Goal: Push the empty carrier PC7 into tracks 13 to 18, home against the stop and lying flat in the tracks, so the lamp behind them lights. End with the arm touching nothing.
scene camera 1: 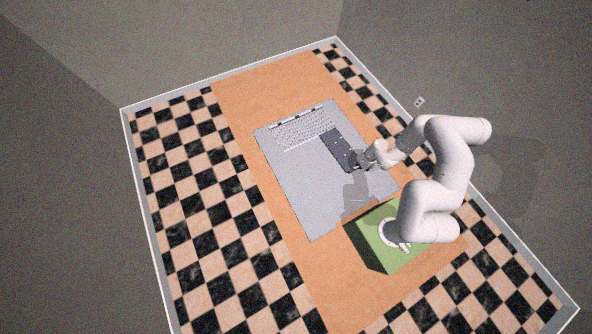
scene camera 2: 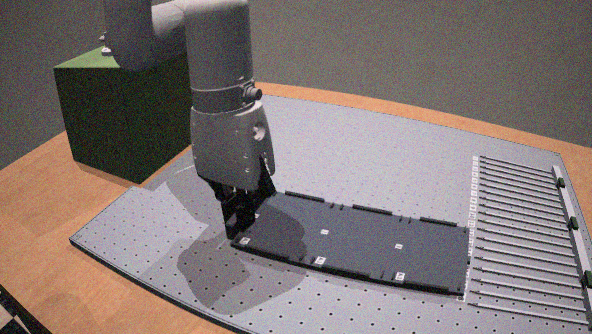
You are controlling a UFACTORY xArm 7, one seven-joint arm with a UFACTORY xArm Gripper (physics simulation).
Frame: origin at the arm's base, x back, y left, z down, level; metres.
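Seen in the pictures: gripper, fingertip midpoint: (scene camera 1: 358,166) (scene camera 2: 240,224); arm's base at its link origin: (scene camera 1: 391,231).
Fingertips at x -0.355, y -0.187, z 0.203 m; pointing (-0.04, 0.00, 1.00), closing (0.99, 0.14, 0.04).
Observation:
Offsets run from my fingertips to a thing's top centre. "spot": to the spot under its first point. Level surfaces: height alone.
The dark carrier PC7 @[dx -0.158, dy +0.024, dz -0.018 m] (scene camera 1: 336,146) (scene camera 2: 360,255) is empty and lies on the grey board. In scene camera 2 its front edge is at the white number strip, at the near ends of the tracks @[spot: dx -0.405, dy +0.162, dz +0.012 m] (scene camera 1: 302,131), and hides some numbers. I cannot tell exactly which tracks it faces. The stop bar @[spot: dx -0.519, dy +0.213, dz +0.000 m] (scene camera 1: 287,121) (scene camera 2: 568,210) stands at the tracks' far end, apart from the carrier. My gripper (scene camera 1: 353,167) (scene camera 2: 241,226) points down and is shut on the carrier's rear end. The contact is partly hidden by the black fingers.
Small dark green blocks @[spot: dx -0.517, dy +0.132, dz -0.009 m] (scene camera 2: 573,223) sit along the stop bar; none looks lit. The perforated grey board @[dz +0.012 m] (scene camera 1: 295,185) (scene camera 2: 370,130) lies on an orange wooden surface @[dz +0.025 m] (scene camera 1: 272,80). The arm stands on a green block (scene camera 1: 370,235) (scene camera 2: 120,115) behind the board's rear edge.

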